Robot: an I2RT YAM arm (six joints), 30 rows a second.
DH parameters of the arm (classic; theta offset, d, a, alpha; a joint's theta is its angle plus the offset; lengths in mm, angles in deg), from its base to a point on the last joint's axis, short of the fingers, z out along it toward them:
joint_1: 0 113.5 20 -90
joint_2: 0 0 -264 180
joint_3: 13.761 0 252.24 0
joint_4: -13.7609 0 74 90
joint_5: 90 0 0 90
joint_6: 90 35.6 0 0
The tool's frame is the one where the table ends.
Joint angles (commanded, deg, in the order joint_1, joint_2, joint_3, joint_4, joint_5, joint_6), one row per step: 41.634 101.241 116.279 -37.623 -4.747 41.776; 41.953 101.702 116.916 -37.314 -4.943 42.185; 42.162 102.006 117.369 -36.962 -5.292 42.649; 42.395 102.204 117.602 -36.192 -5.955 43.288; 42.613 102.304 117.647 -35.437 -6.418 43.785; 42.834 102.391 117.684 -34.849 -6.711 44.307; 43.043 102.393 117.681 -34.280 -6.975 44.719; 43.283 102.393 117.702 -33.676 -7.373 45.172; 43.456 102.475 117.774 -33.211 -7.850 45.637
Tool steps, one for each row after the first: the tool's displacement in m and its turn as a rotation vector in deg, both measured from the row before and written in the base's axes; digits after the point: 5 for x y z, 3 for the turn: -0.00003 0.00308 0.00112 0.637 -0.035 0.345; -0.00009 0.00216 0.00118 0.723 0.033 0.361; -0.00039 0.00239 0.00139 1.115 0.011 0.621; -0.00049 0.00200 0.00095 0.897 -0.054 0.479; -0.00057 0.00182 0.00070 0.756 0.047 0.321; -0.00086 0.00142 0.00100 0.697 -0.055 0.323; -0.00111 0.00160 0.00122 0.792 -0.036 0.473; -0.00059 0.00151 0.00072 0.697 0.117 0.483
